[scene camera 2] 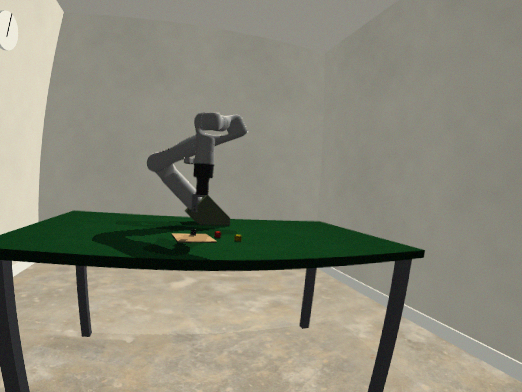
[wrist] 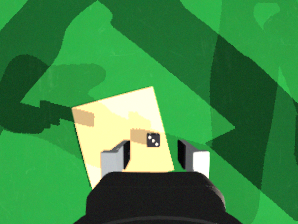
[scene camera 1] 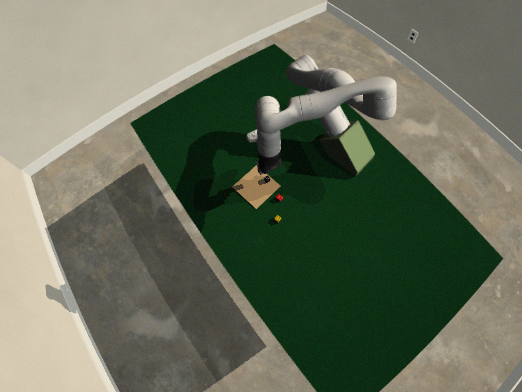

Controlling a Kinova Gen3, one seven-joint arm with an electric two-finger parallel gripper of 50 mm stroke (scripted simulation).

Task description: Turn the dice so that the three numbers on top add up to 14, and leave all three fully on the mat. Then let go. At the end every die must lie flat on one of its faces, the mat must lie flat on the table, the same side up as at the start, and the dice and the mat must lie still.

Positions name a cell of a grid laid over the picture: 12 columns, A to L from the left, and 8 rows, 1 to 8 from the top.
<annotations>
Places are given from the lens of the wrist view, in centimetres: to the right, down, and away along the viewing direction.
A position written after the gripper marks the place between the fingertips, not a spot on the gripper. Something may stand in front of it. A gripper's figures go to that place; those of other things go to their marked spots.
gripper (wrist: G6): 0, 4, 18
tan mat (wrist: E5): -8, 2, 27
</annotations>
